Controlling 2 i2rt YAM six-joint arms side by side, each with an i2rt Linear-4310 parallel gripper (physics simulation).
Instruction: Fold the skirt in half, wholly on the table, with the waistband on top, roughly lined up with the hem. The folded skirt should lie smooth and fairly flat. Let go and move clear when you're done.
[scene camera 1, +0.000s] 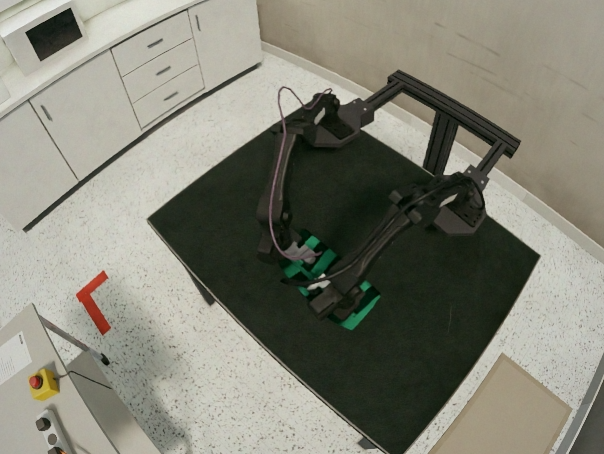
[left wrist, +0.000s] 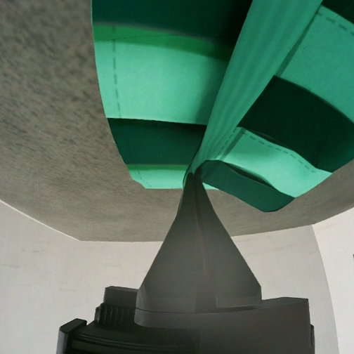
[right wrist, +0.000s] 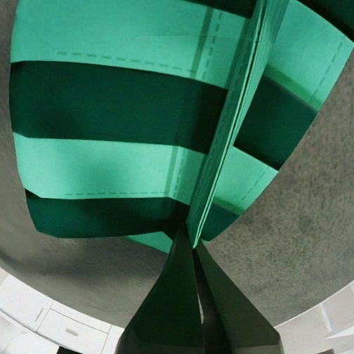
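The green skirt (scene camera 1: 357, 318) (left wrist: 160, 80) (right wrist: 110, 162), with light and dark stripes, lies partly under both arms. Its ribbed waistband (left wrist: 250, 65) (right wrist: 250, 85) stands as a narrow raised ridge between the grippers in the wrist views, with striped cloth spreading on either side. My left gripper (left wrist: 191, 176) is shut on one end of the waistband. My right gripper (right wrist: 183, 229) is shut on the other end, where the cloth edges come together at the fingertips. In scene camera 1 the arms hide the middle of the skirt and the fingertips, so how the waistband lines up with the hem cannot be told.
The dark table (scene camera 1: 425, 370) carries the skirt near its middle. The left arm (scene camera 1: 385, 235) crosses above the skirt from the upper right, and the right arm (scene camera 1: 275, 185) reaches down from the top. A purple cable (scene camera 1: 272, 200) loops beside the right arm.
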